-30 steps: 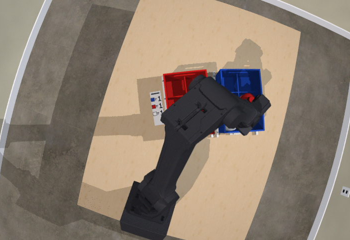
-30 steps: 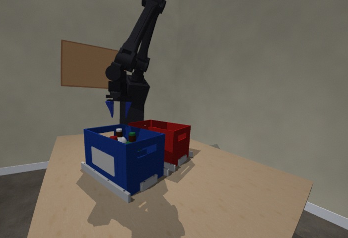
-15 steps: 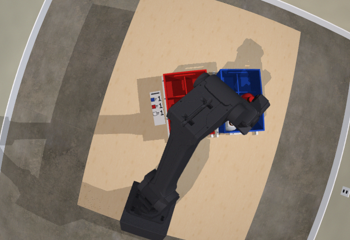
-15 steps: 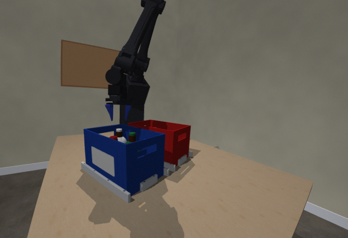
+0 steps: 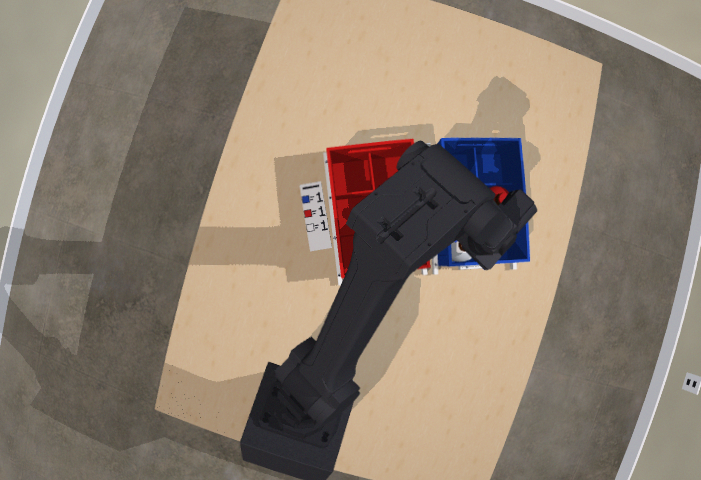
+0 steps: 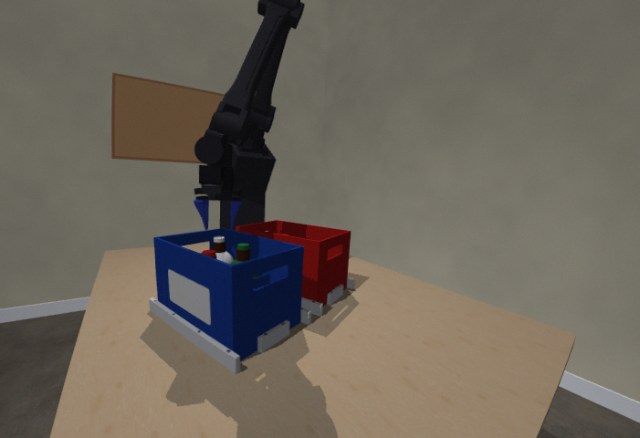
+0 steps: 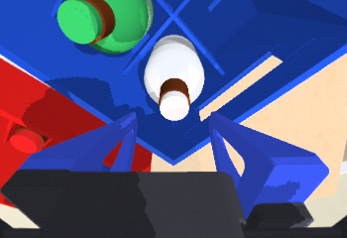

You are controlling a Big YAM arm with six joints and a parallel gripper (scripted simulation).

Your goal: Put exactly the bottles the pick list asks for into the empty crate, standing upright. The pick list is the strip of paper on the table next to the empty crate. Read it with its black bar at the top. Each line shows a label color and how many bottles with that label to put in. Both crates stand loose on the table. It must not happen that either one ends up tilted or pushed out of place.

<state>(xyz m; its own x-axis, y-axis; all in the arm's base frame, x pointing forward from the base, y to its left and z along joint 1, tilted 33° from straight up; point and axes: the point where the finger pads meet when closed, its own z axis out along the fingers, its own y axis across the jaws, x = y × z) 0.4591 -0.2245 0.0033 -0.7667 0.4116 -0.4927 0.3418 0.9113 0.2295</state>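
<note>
Now: hand 100 mm above the white-label bottle. Also, from my hand: green-label bottle 100 mm below, 80 mm ahead, 30 mm to the left; then blue-label bottle 130 mm to the left, 100 mm below, 50 mm behind; then blue crate 110 mm below, 100 mm ahead, 10 mm to the right.
</note>
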